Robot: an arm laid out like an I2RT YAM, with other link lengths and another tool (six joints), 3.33 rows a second.
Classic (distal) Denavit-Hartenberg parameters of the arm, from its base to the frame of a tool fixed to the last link. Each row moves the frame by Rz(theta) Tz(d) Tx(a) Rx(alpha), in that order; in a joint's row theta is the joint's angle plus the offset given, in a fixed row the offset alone. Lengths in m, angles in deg.
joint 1: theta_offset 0; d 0.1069; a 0.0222; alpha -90
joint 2: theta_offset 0; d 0; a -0.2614; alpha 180
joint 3: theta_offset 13.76; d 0; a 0.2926; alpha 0
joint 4: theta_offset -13.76; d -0.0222; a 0.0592; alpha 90
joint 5: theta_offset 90; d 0.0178; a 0; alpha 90
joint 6: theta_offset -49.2; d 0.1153; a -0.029; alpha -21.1
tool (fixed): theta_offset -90; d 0.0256; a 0; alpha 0
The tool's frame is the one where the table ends.
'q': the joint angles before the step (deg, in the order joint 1, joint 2, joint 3, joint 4, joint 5, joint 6). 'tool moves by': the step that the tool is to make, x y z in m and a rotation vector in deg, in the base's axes. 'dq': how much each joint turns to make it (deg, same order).
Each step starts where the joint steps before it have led.
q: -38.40, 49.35, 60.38, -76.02, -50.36, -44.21
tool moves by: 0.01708, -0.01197, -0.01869, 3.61, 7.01, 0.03
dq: 1.40, 7.90, 0.38, 0.63, 1.83, 1.15
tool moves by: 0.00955, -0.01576, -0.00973, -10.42, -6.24, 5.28
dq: 0.26, -0.29, -1.07, 5.22, 2.56, -9.27
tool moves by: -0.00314, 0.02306, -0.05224, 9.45, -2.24, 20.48
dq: 0.65, 10.79, -8.00, -8.94, -12.19, -29.85
